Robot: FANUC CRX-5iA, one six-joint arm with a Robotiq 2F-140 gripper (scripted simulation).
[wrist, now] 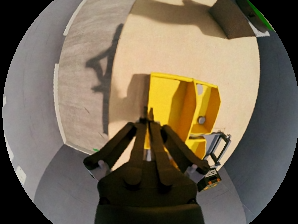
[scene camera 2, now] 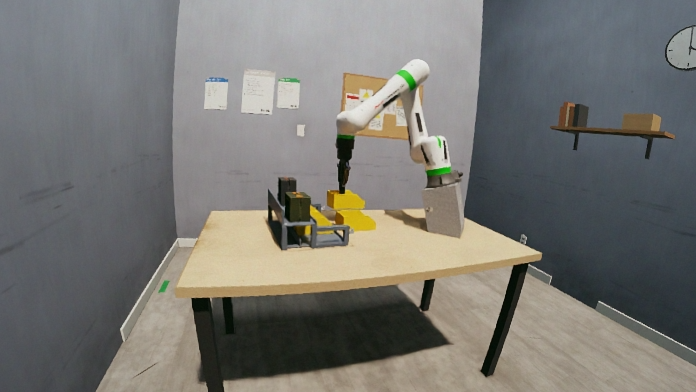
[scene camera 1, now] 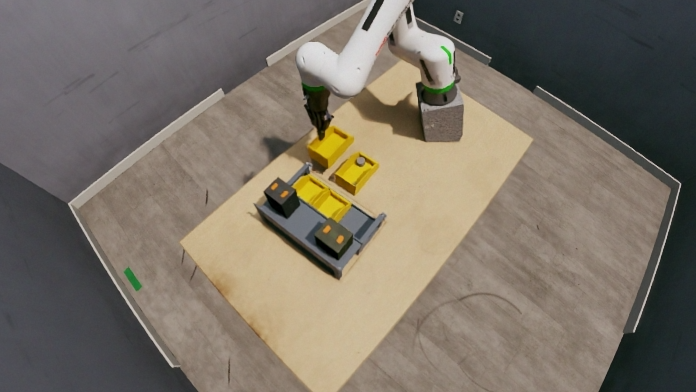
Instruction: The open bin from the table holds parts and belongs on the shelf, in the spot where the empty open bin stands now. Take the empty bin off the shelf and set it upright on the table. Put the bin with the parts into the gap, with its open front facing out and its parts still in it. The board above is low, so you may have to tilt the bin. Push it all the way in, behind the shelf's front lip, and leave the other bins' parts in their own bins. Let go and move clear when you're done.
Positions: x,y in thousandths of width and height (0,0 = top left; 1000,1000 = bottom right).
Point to a yellow bin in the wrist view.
703,458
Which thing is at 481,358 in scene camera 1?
A yellow bin.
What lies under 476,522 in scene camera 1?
A yellow bin.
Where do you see a grey shelf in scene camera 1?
At 440,562
